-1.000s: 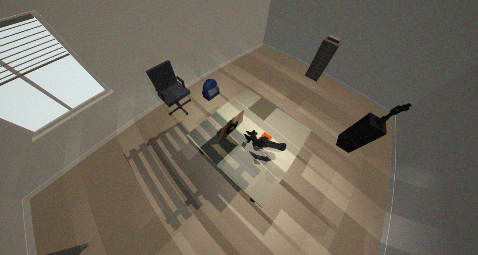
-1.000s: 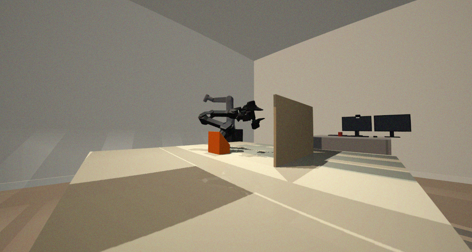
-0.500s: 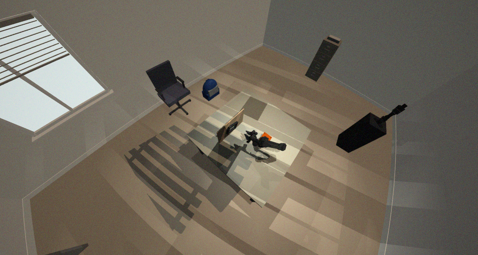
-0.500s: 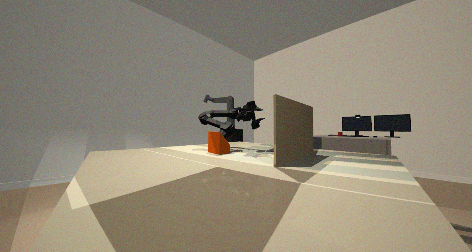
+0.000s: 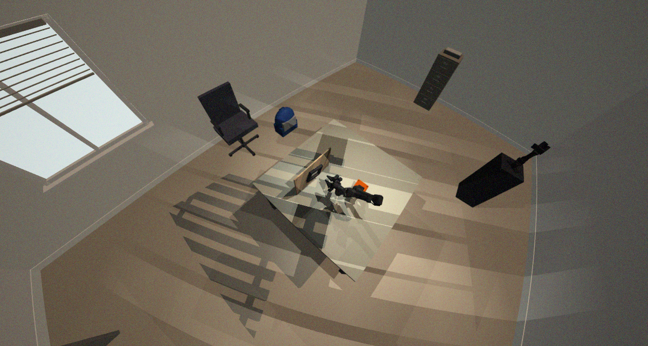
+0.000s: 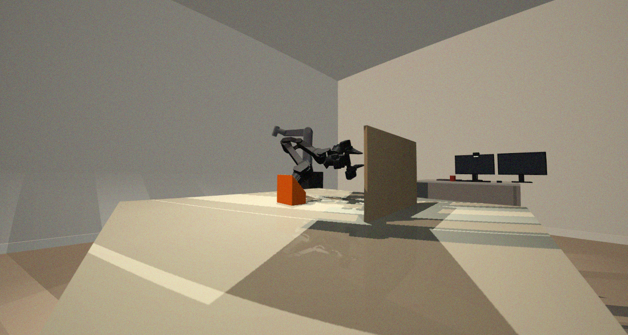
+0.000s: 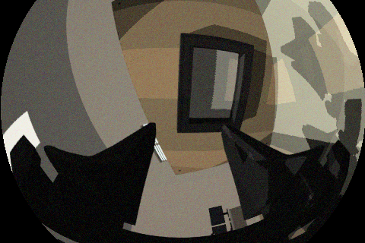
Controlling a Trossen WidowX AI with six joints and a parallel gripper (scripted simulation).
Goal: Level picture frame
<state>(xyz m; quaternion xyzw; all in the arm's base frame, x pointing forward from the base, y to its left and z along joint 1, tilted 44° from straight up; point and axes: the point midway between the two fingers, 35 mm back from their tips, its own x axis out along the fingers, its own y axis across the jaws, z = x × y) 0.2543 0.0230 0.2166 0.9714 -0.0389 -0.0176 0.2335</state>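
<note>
My gripper tip is 13 cm short of the black picture frame and 5 cm above it. Also, from my gripper tip: brown wall board 14 cm ahead, 6 cm below, 1 cm to the right.
</note>
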